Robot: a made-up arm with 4 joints.
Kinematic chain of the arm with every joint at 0, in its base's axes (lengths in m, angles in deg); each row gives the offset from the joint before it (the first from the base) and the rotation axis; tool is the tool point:
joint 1: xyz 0 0 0.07 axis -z
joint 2: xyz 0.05 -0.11 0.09 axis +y
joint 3: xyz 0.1 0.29 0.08 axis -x
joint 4: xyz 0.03 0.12 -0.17 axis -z
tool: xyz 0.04 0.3 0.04
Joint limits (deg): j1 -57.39..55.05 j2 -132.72..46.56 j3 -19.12..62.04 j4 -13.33..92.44
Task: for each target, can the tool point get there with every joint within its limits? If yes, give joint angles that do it. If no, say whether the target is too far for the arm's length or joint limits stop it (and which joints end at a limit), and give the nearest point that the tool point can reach.
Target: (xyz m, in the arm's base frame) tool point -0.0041 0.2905 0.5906
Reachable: yes | joints 5.08 -109.58 9.09 80.28
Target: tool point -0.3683 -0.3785 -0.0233
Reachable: no: joint limits stop it (at a limit: joint 1, joint 2, joint 3, joint 4) | nearest point -0.2954 0.0256 -0.1551 | short by 0.431 m
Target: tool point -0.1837 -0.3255 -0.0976
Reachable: no: joint limits stop it (at a limit: joint 1, joint 2, joint 3, joint 4) | nearest point -0.2954 0.0256 -0.1551 | short by 0.373 m
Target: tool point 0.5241 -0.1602 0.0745
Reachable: yes | joints 44.87 -21.28 53.01 46.07
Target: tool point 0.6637 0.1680 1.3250
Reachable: no: too far | nearest point 0.4100 0.1419 0.5752 | short by 0.792 m
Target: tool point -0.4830 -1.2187 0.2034
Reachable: no: too far | nearest point -0.1950 -0.1254 0.5018 | short by 1.169 m
